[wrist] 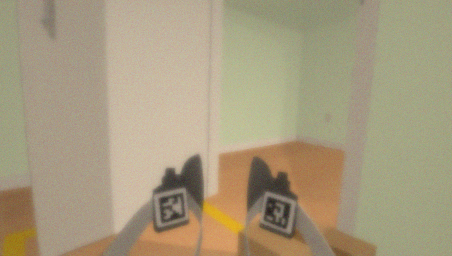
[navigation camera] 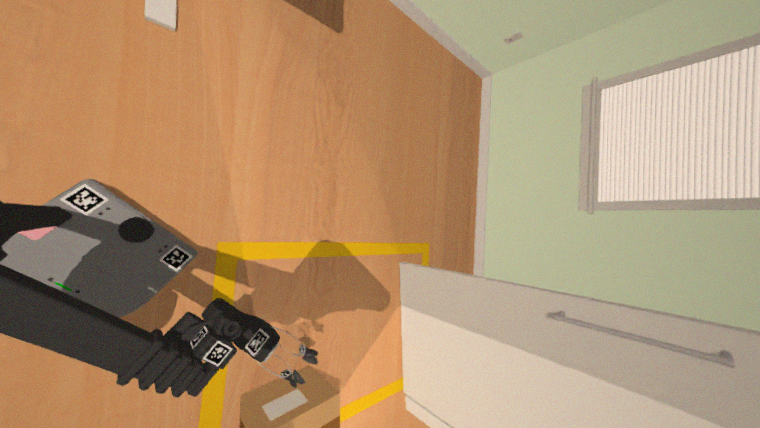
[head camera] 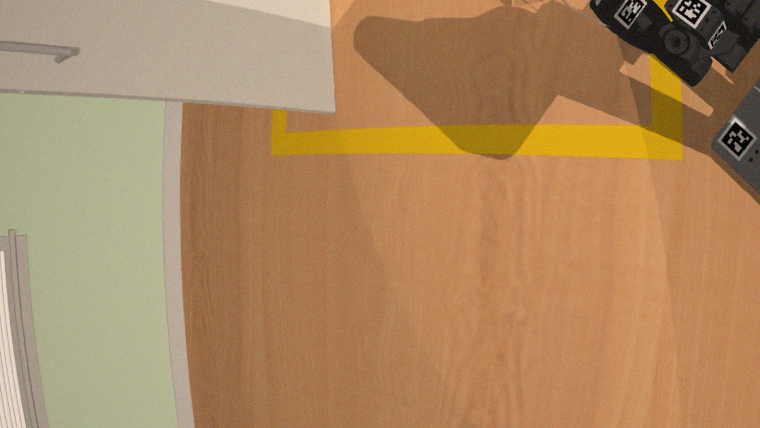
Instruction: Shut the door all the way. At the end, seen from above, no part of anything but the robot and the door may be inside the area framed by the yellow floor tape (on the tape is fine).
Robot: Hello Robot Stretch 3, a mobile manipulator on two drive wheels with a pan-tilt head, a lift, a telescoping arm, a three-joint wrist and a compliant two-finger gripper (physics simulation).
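Where they show: gripper, fingertip midpoint: (navigation camera: 310, 371); robot's base, origin of the base link: (navigation camera: 135, 228).
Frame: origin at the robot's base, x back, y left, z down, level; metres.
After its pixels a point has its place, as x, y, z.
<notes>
The white door (head camera: 212, 69) @[-0.622, -1.171, -0.473] (navigation camera: 478, 372) @[-0.345, -1.460, -0.550] (wrist: 155, 110) stands open, its free edge over the area framed by the yellow tape (head camera: 398, 142) @[-0.606, -0.860, -0.001] (navigation camera: 281, 250) @[-0.252, -0.440, -0.001] (wrist: 220, 218). Its bar handle (head camera: 37, 48) @[-0.581, -1.114, -0.989] (navigation camera: 638, 336) @[-0.590, -1.112, -1.136] (wrist: 49, 20) is on the grey shaded part of the face. A brown cardboard box (navigation camera: 321, 383) @[0.092, -0.931, -0.169] (wrist: 265, 246) with a pale label stands inside the tape frame in the navigation view; its lower part is cut off. My gripper (navigation camera: 303, 366) @[0.026, -0.468, -0.624] (wrist: 226, 174) @[0.026, -0.468, -0.624] is open and empty, above the floor near the box's top edge, apart from the door. Its fingertips are out of the head view.
My base (head camera: 744, 138) @[0.013, -0.120, -0.160] (navigation camera: 122, 271) @[0.102, -0.061, -0.160] is beside the tape's near side. A green wall (head camera: 106, 186) @[-1.503, -1.724, -0.375] (navigation camera: 531, 159) @[-1.957, -1.351, -0.443] with a window (navigation camera: 680, 127) @[-2.001, -1.309, -1.201] is past the door. In the wrist view, a doorway with a door frame (wrist: 357, 120) shows right of the door. A white object (navigation camera: 161, 13) lies at the top left.
</notes>
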